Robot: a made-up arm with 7 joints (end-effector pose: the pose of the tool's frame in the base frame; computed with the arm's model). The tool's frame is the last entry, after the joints.
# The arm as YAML. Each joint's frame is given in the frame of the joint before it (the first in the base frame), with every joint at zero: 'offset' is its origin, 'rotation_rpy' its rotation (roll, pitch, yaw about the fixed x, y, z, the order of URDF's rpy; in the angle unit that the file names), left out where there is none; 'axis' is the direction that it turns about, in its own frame. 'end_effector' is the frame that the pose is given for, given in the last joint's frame.
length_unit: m
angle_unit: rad
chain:
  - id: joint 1
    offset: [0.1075, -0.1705, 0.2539]
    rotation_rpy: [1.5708, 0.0, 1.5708]
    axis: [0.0, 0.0, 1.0]
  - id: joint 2
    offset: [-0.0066, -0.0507, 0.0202]
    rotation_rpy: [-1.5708, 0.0, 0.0]
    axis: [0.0, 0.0, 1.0]
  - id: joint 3
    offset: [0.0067, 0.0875, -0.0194]
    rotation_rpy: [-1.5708, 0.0, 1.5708]
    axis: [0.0, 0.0, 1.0]
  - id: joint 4
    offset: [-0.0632, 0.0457, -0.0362]
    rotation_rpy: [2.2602, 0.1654, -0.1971]
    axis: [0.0, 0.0, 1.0]
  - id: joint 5
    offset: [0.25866, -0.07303, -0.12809]
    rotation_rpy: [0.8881, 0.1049, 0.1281]
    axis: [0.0, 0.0, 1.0]
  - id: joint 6
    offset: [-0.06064, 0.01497, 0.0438]
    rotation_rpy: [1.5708, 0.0, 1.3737]
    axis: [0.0, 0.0, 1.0]
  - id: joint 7
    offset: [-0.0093, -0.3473, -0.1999]
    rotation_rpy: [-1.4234, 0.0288, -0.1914]
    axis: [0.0, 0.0, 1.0]
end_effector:
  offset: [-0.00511, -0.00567, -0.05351]
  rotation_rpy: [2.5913, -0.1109, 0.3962]
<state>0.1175 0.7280 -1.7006 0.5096 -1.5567 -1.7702 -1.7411</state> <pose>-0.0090 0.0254 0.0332 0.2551 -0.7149 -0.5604 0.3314</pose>
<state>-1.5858 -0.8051 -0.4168 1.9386 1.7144 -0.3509 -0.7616</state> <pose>-0.3897 -0.5098 0.5559 0.2443 0.2423 -0.4336 0.8328</pose>
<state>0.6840 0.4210 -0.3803 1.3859 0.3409 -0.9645 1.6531</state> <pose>-0.2127 -0.2719 -0.2583 -0.3253 -0.9246 -0.0804 0.1810</pose>
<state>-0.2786 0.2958 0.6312 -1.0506 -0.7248 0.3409 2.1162</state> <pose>-0.2043 -0.3575 0.0155 0.3222 -0.5110 0.0354 0.7962</pose>
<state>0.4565 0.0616 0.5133 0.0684 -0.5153 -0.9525 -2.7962</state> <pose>0.3508 -0.1507 -0.0033 0.3272 0.6447 0.4422 0.5308</pose>
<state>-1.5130 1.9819 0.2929 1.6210 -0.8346 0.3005 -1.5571</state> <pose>0.1709 -0.2230 -0.1126 0.8971 0.0456 0.0233 0.4388</pose>
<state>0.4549 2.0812 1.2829 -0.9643 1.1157 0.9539 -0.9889</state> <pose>0.3055 -0.0093 0.3093 -0.5647 0.6741 -0.3767 0.2910</pose>
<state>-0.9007 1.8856 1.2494 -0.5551 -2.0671 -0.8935 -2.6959</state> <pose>0.2396 -0.5442 0.3840 0.1151 0.0829 0.8176 0.5580</pose>
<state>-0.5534 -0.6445 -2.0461 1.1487 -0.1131 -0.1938 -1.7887</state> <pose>-0.3277 -0.0913 0.1467 0.1084 -0.5229 -0.5028 0.6797</pose>
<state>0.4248 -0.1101 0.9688 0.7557 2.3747 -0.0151 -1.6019</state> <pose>-0.0200 -0.4510 -0.3200 0.5522 -0.3491 0.2784 0.7040</pose>
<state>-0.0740 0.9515 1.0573 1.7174 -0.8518 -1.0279 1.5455</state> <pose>0.1319 0.0016 0.0585 -0.2865 -0.7456 -0.5907 0.1140</pose>
